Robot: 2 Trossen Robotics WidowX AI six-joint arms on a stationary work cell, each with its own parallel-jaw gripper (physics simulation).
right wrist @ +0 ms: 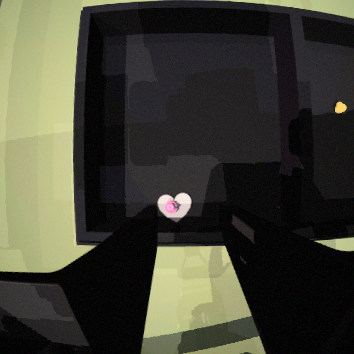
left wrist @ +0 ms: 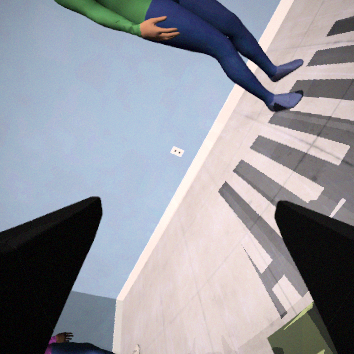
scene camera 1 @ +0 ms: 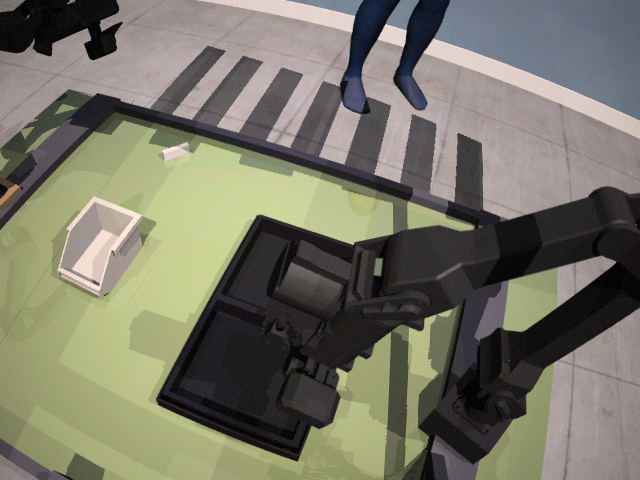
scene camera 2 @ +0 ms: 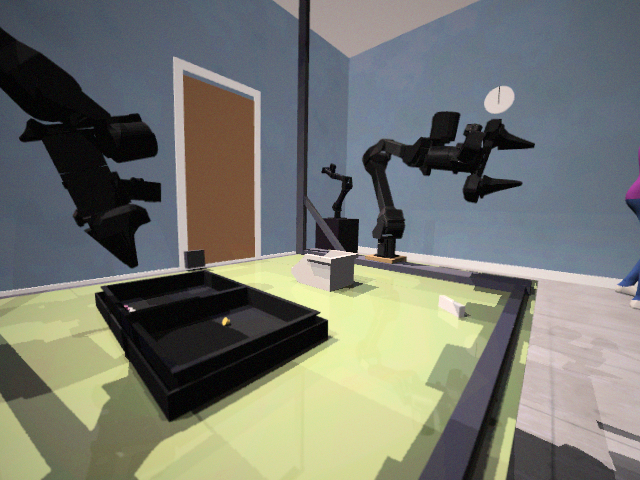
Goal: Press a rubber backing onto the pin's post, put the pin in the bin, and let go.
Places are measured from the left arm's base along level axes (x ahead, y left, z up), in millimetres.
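Pixels of known places: left gripper, between the fingertips: (left wrist: 189, 207) (scene camera 2: 528, 164); right gripper, between the fingertips: (right wrist: 187, 211) (scene camera 1: 296, 372) (scene camera 2: 131, 265); left arm's base, origin of its link: (scene camera 2: 386, 256); right arm's base, origin of its link: (scene camera 1: 481, 406).
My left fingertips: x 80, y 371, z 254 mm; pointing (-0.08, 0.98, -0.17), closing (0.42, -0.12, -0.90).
For each thing: its top centre in the pictures, then the offset to it from my left fingertips. "*": a spot on its surface instead.
- white heart-shaped pin, centre of its top: (right wrist: 178, 209) 627 mm ahead, 441 mm right, 271 mm down
- black tray, centre of its top: (right wrist: 305, 114) (scene camera 1: 274, 317) (scene camera 2: 196, 297) 545 mm ahead, 346 mm right, 248 mm down
- small round pink piece, centre of its top: (right wrist: 170, 207) 626 mm ahead, 448 mm right, 271 mm down
- small yellow piece, centre of its top: (right wrist: 344, 104) (scene camera 2: 226, 317) 522 mm ahead, 289 mm right, 270 mm down
- white bin, a spot on its surface: (scene camera 1: 126, 250) * 276 mm ahead, 346 mm right, 248 mm down
- small white block, centre of its top: (scene camera 1: 175, 147) (scene camera 2: 451, 300) 196 mm ahead, 73 mm right, 265 mm down
A white heart-shaped pin (right wrist: 175, 212) lies in one compartment of the black tray (scene camera 1: 168, 403) (scene camera 2: 248, 364) (right wrist: 80, 150), near its edge. A small round pink piece (right wrist: 171, 206) sits on its middle; whether it is pressed on is unclear. A small yellow piece (scene camera 2: 225, 321) (right wrist: 340, 107) lies in the other compartment. A white bin (scene camera 1: 126, 250) (scene camera 2: 341, 272) stands on the table, apart from the tray. My right gripper (right wrist: 187, 211) is partly open and empty, above the pin's edge of the tray. My left gripper (scene camera 2: 527, 164) (left wrist: 189, 207) is wide open and empty, high up.
A small white block (scene camera 1: 176, 151) (scene camera 2: 451, 305) lies on the green table near its dark frame edge (scene camera 1: 268, 149) (scene camera 2: 480, 361). The right arm (scene camera 1: 439, 258) reaches over the tray and hides part of it in scene camera 1.
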